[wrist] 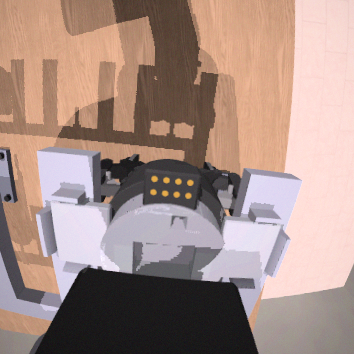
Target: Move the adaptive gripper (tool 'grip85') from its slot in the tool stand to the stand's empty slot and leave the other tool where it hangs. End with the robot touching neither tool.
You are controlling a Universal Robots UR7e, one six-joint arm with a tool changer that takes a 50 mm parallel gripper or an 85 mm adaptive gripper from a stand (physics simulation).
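Places are measured from the arm's base along level axes (x ahead, y left, z up), in metres.
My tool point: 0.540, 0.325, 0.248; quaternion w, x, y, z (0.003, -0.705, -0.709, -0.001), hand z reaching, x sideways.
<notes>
Behind a point stands the place of what it marks, as x, y, z.
The adaptive gripper (170, 165) hangs in its stand slot between two light grey posts. Its black body, a block with gold contacts and its pale round coupling plate show. Black finger links stick out wide apart on both sides; the body hides part of the fingers, and they look open with no object seen between them. The robot's black wrist part (150, 315) is at the bottom, close in front of the coupling plate, and covers its lower edge; whether they touch is hidden. The tool stand (69, 167) @[0.505, 0.274, 0.178] shows at both sides. The other tool and a whole empty slot do not show.
A dark grey plate with screws (7, 175) @[0.639, -0.015, -0.092] is at the left edge, above a dark grey frame bar (37, 297) @[0.619, 0.234, 0.173]. Shadows of the arm and stand lie on the wooden table (260, 60) @[0.362, 0.461, -0.104]. The table's right edge borders a pale tiled surface (325, 150).
</notes>
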